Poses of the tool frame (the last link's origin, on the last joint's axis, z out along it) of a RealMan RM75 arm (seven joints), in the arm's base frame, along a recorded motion.
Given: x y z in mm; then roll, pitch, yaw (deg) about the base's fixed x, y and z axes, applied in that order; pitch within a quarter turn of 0, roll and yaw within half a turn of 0.
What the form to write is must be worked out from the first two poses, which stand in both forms.
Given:
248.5, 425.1, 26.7, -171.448, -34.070, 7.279
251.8, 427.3, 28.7, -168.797, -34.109, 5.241
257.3, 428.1, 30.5, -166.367, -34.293, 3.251
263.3, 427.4, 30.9, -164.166, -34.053, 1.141
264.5, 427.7, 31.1, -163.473, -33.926, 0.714
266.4, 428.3, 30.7, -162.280, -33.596, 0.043
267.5, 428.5, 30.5, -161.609, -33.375, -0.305
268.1, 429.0, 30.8, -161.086, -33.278, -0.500
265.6, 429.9, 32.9, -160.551, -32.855, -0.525
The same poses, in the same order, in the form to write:
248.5, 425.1, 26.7, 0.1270, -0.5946, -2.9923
251.8, 427.3, 28.7, 0.0915, -0.5953, -2.9461
257.3, 428.1, 30.5, 0.0567, -0.5985, -2.9037
263.3, 427.4, 30.9, 0.0199, -0.5943, -2.8652
264.5, 427.7, 31.1, 0.0125, -0.5921, -2.8531
266.4, 428.3, 30.7, 0.0008, -0.5864, -2.8323
267.5, 428.5, 30.5, -0.0053, -0.5825, -2.8206
268.1, 429.0, 30.8, -0.0087, -0.5808, -2.8115
265.6, 429.9, 32.9, -0.0092, -0.5734, -2.8021

